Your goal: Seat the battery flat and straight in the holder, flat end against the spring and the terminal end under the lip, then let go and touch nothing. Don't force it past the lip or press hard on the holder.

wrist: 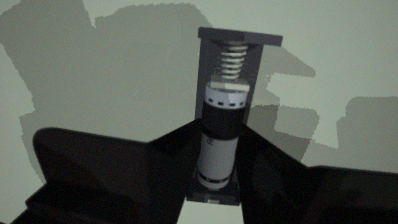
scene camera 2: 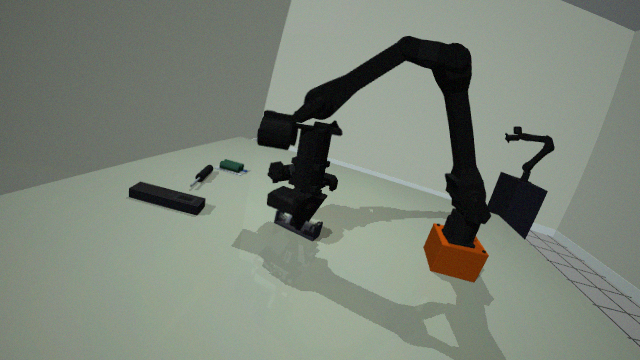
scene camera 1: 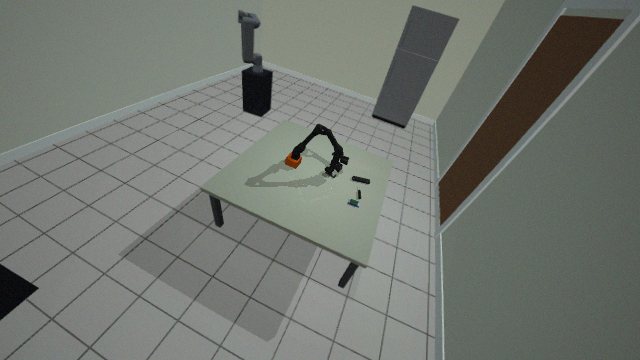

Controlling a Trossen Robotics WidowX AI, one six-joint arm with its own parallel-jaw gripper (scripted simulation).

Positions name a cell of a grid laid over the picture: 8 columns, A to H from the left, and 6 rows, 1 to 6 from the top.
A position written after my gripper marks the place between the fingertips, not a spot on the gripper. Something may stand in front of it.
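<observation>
I can see my gripper (scene camera 2: D4), and the wrist view shows the gripper too (wrist: E4). There is also a long black bar (scene camera 2: B4).
</observation>
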